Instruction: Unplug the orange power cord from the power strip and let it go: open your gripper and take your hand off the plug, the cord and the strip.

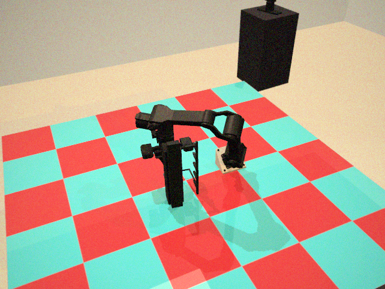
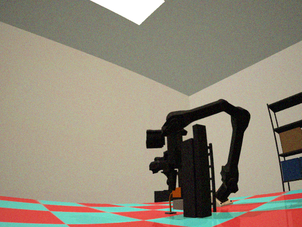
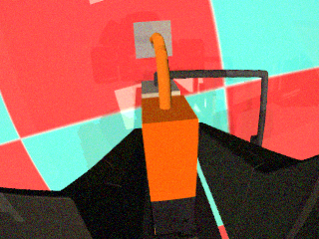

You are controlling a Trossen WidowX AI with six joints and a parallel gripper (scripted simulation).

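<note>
Now: the orange plug 3 cm to the left of my gripper tip. The rest, counted from my gripper tip: black slab: 3 cm ahead, 12 cm to the left, 5 cm above.
</note>
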